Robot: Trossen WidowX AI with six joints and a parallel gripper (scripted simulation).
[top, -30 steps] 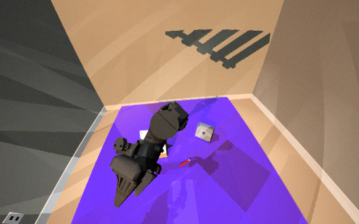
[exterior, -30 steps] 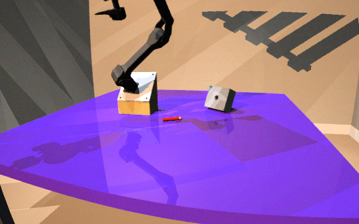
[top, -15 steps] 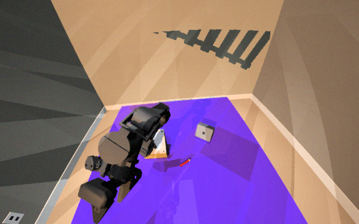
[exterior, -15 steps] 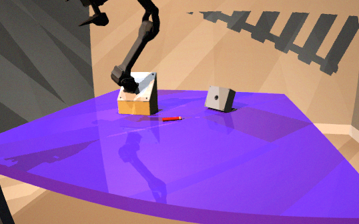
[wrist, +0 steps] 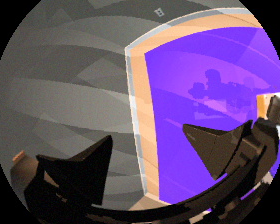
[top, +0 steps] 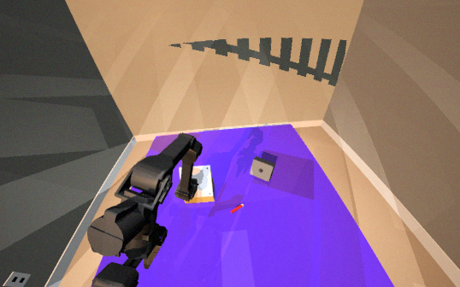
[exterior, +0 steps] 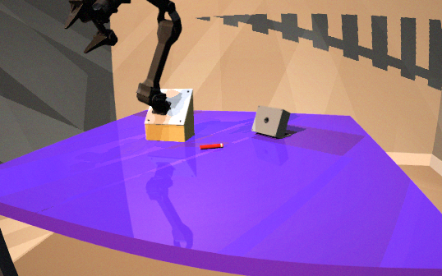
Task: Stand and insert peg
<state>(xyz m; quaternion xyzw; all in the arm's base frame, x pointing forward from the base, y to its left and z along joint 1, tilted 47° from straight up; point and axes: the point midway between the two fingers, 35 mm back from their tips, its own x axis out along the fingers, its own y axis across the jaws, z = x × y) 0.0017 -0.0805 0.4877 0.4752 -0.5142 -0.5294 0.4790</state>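
The red peg is 230 mm ahead of my gripper tip, 370 mm to the left of it and 360 mm below it. Round my gripper tip: grey sloped panel: 370 mm ahead, 600 mm to the left, 320 mm below.
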